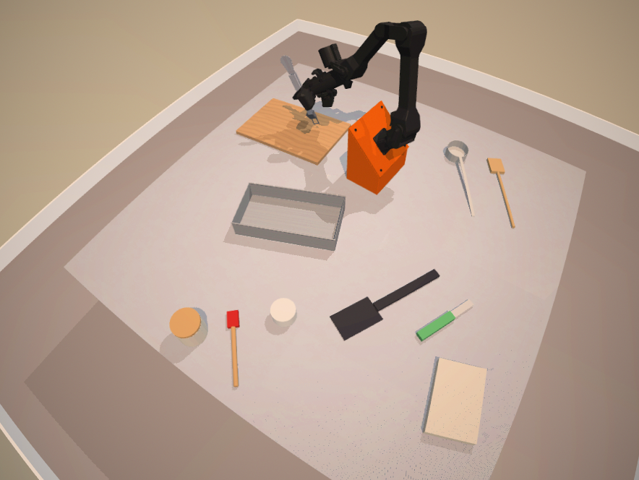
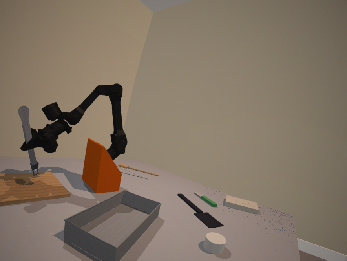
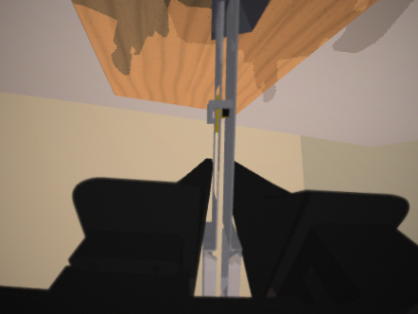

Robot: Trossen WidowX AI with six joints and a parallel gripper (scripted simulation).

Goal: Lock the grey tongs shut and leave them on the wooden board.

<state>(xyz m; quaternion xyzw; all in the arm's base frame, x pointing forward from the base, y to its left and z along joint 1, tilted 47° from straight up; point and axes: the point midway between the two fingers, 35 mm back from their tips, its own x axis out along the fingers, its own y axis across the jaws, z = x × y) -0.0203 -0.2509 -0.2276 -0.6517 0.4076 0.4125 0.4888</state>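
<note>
The wooden board lies 140 mm below my gripper tip and 20 mm to the right of it. From my gripper tip the other things lie so: black turner 620 mm to the left, 410 mm ahead, 150 mm below; then roasting tin 340 mm ahead, 250 mm to the left, 120 mm below; then white puck 590 mm ahead, 440 mm to the left, 130 mm below.
</note>
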